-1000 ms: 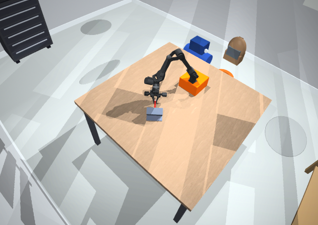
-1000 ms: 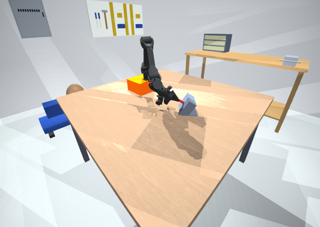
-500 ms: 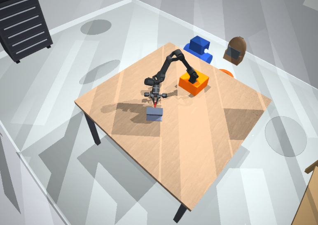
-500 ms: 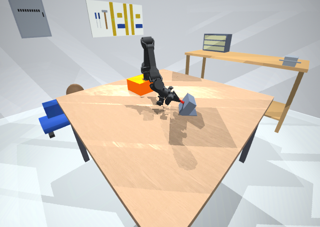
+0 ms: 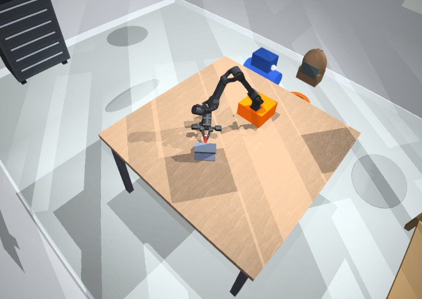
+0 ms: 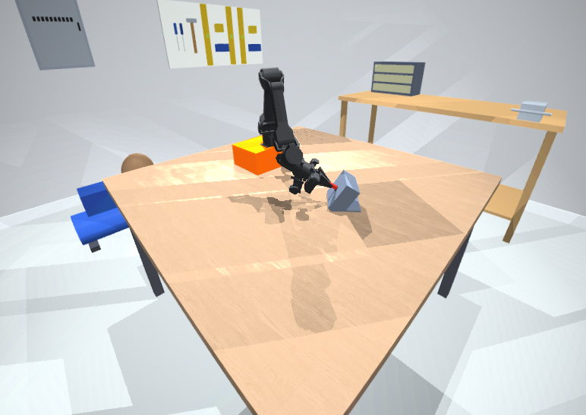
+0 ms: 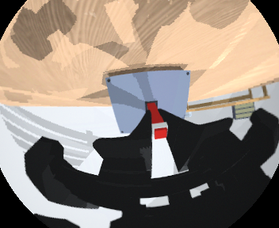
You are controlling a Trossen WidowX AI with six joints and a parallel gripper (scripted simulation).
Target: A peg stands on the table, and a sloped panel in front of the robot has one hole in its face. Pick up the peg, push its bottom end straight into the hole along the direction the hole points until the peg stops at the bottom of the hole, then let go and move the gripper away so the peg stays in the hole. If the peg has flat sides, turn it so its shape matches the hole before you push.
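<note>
My gripper tip is now 30 mm to the right of the grey-blue sloped panel, 30 mm short of it and 20 mm above it. Also, from my gripper tip: red peg 10 mm to the right, 10 mm behind, 10 mm above.
</note>
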